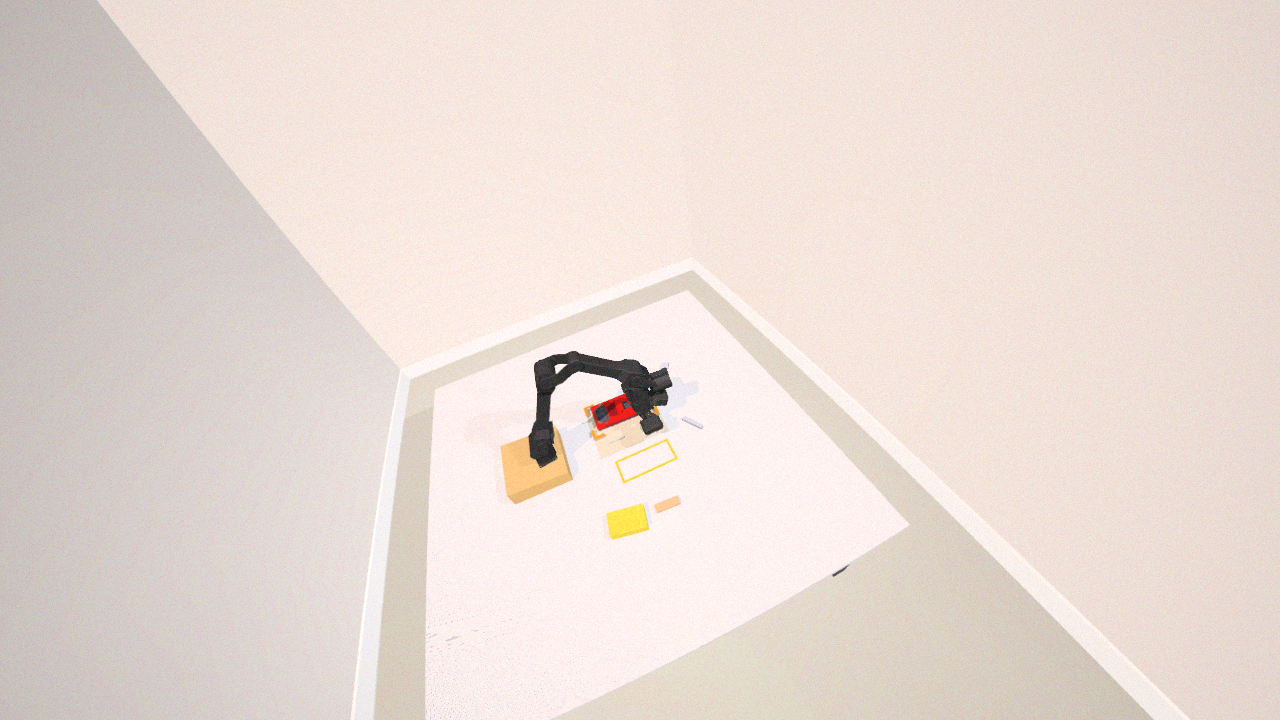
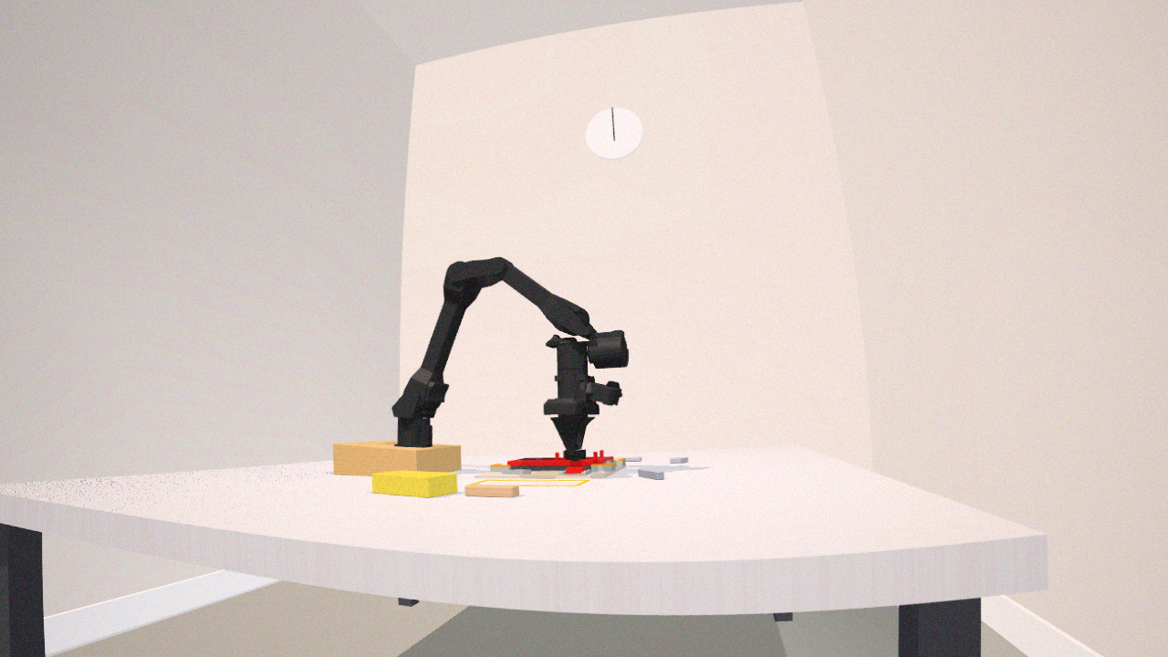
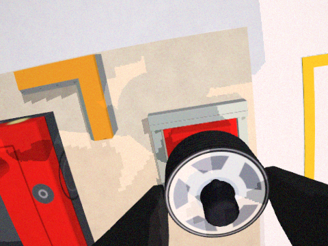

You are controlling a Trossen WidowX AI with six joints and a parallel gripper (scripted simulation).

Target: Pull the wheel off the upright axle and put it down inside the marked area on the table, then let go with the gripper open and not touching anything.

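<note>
My gripper tip is right at the wheel. The rest, counted from my gripper tip: yellow block 240 mm to the right, 220 mm behind, 30 mm below; grey piece 130 mm ahead, 70 mm to the right, 30 mm below; small tan block 260 mm to the right, 100 mm behind, 30 mm below.
</note>
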